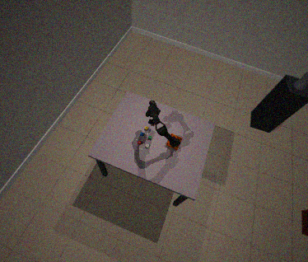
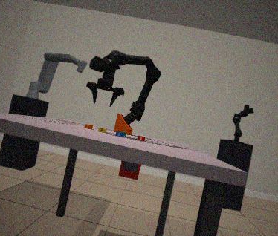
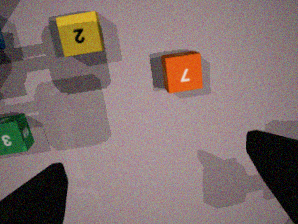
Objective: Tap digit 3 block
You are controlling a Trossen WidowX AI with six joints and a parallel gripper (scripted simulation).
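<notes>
Now: gripper tip 2 cm past the green block, 13 cm to the right of it and 12 cm above it. The rest, counted from my gripper tip: orange block 1 cm ahead, 4 cm to the right, 12 cm below; then yellow block 6 cm ahead, 4 cm to the left, 12 cm below; then blue block 8 cm ahead, 12 cm to the left, 12 cm below.
</notes>
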